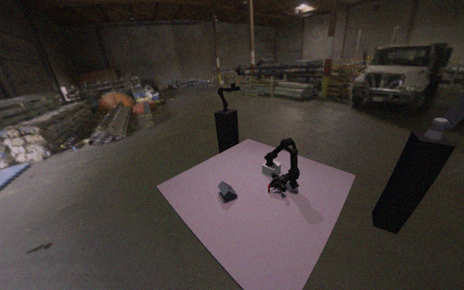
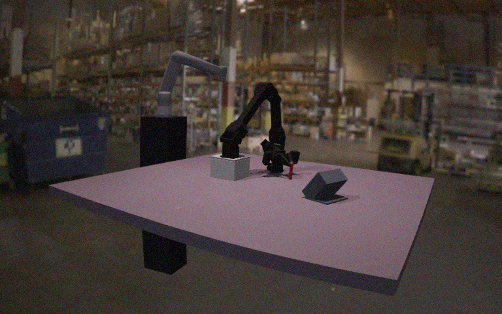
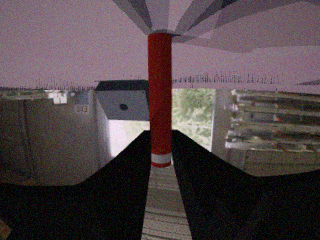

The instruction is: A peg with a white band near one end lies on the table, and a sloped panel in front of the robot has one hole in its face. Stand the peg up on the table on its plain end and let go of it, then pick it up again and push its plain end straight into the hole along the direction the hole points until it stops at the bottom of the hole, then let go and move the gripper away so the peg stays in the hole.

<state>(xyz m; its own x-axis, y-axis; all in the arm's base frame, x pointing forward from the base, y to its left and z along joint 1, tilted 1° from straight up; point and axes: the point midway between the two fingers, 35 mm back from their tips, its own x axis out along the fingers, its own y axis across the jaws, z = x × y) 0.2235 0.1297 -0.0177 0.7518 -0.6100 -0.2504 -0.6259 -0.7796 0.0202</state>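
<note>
Right now my gripper tip is right at the red peg. The rest, counted from my gripper tip: sloped panel: 26 cm to the right, 20 cm ahead, 1 cm below.
</note>
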